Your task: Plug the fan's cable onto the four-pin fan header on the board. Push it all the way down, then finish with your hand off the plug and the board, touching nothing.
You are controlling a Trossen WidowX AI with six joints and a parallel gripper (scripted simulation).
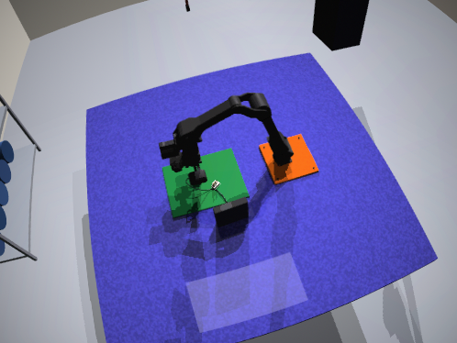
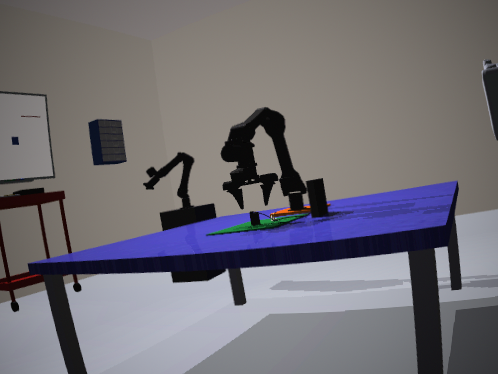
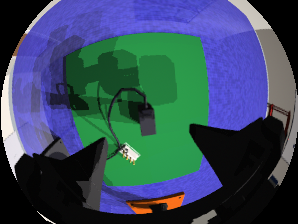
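The plug lies 1 cm ahead of my gripper tip and 4 cm below it. Round my gripper tip: black fan 6 cm behind, 20 cm to the left; four-pin header 6 cm behind, 4 cm to the left, 6 cm below; green board 2 cm behind, 7 cm below.
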